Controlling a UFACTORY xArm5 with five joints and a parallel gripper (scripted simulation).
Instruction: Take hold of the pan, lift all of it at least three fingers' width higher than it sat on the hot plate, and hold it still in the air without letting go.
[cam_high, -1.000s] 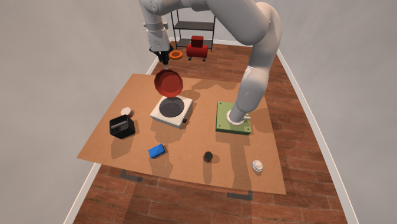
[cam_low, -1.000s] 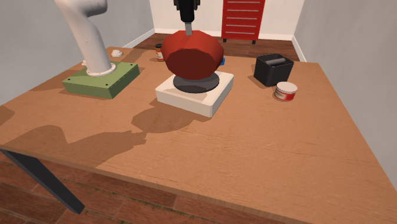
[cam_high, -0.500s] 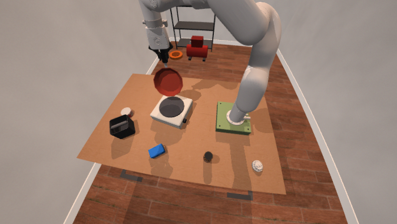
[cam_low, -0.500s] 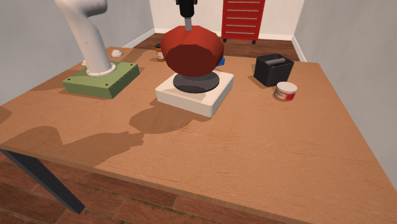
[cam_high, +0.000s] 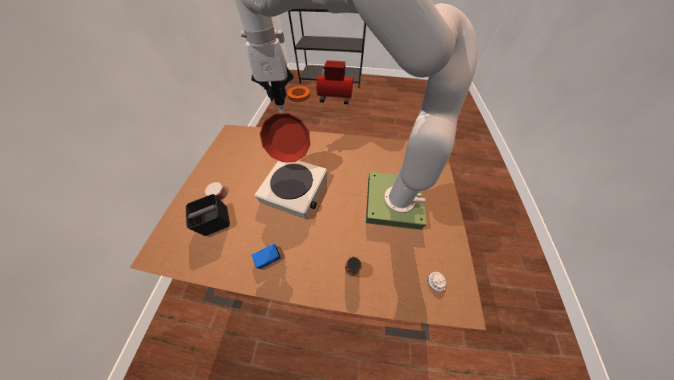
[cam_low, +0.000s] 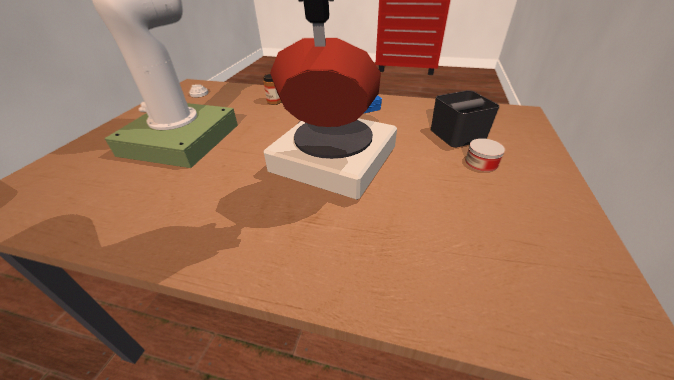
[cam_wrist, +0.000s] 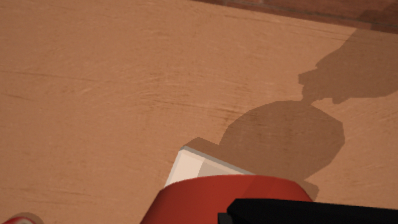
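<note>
Right now the red pan is 20 mm to the left of my hand and 100 mm below it. Round my hand: blue block: 10 mm ahead, 460 mm to the left, 360 mm below; hot plate: 40 mm behind, 150 mm to the left, 350 mm below; white disc: 620 mm behind, 470 mm to the left, 370 mm below.
</note>
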